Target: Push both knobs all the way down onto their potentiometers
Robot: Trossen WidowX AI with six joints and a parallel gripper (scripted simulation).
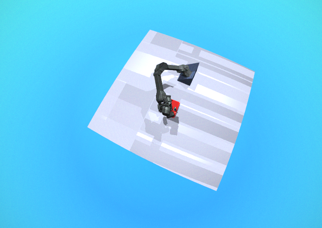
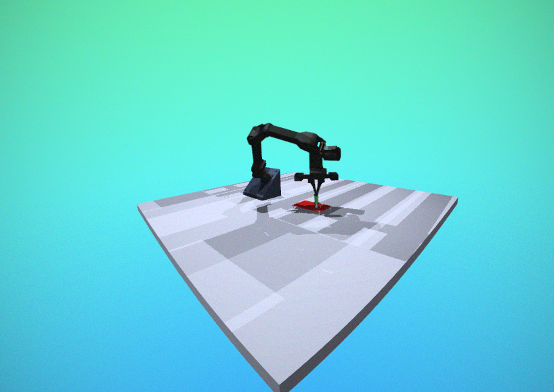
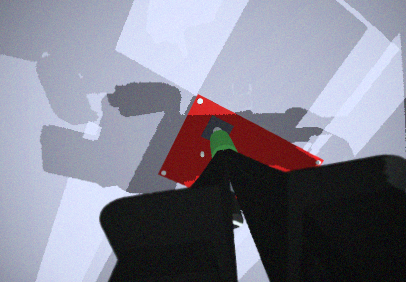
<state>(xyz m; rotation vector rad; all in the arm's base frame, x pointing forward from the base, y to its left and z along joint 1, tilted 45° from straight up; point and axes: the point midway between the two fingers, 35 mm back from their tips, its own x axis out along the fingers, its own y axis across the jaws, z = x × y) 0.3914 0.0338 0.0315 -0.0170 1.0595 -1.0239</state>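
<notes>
Right now my gripper tip is 2 cm above the green knob. Round my gripper tip: potentiometer (5 cm to the left, 5 cm behind, 3 cm below).
</notes>
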